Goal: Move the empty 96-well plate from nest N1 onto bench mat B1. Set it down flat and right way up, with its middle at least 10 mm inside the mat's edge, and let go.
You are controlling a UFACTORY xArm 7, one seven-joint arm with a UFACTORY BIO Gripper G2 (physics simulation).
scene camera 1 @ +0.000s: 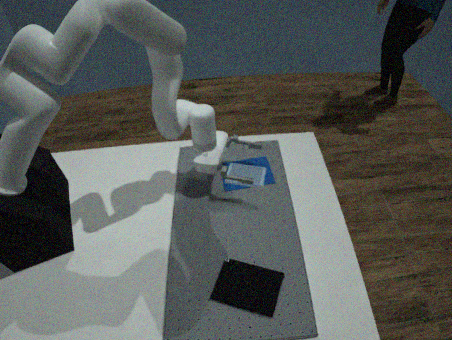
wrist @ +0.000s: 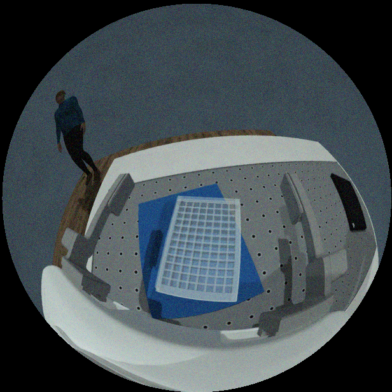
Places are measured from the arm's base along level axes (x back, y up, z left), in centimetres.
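Pixels of known places: hand, tool point: (scene camera 1: 250,161); arm's base, link origin: (scene camera 1: 4,179).
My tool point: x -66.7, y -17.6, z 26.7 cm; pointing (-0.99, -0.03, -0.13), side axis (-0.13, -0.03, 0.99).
For each thing: its top centre in the pictures, then the offset to it from my tool point. Level surfaces: height alone.
- clear 96-well plate, top centre: (scene camera 1: 245,173) dx +1.7, dy -5.7, dz +0.1 cm
- blue bench mat B1, surface height: dy -7.2 cm
- black nest N1, top centre: (scene camera 1: 248,285) dx -1.3, dy -5.9, dz -38.1 cm
- grey perforated board, surface height: dy -7.3 cm
- white table, surface height: dy -8.6 cm
The clear 96-well plate (scene camera 1: 252,172) (wrist: 202,250) lies flat, wells up, on the blue bench mat B1 (scene camera 1: 270,176) (wrist: 150,220). Its middle is over the mat, turned relative to it; in the wrist view one far corner reaches past the mat's right edge. My gripper (scene camera 1: 257,164) (wrist: 207,196) is open and empty, with its fingers wide apart on either side of the plate, clear of its sides. How high the fingers are above the mat is hard to tell. The black nest N1 (scene camera 1: 247,287) (wrist: 350,202) holds no plate.
The grey perforated board (scene camera 1: 250,225) (wrist: 265,220) lies under mat and nest on the white table (scene camera 1: 327,215) (wrist: 200,150). A black block (scene camera 1: 35,215) stands by the arm's base. A person (scene camera 1: 395,45) (wrist: 72,130) stands on the wooden floor beyond the table.
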